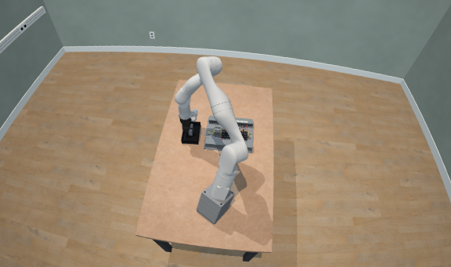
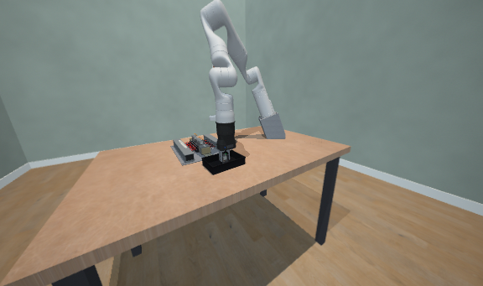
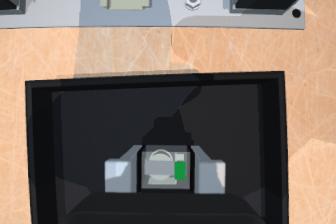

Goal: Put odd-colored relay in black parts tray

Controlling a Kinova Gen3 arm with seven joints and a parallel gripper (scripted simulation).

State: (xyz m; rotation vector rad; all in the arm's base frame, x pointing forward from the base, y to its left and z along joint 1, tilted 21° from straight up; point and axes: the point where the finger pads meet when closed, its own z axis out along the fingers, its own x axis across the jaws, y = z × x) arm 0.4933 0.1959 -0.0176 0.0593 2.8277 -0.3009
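The black parts tray is 2 cm below my hand and 1 cm ahead of it. Also, from my hand: relay panel: 26 cm to the right, 1 cm below, 1 cm ahead.
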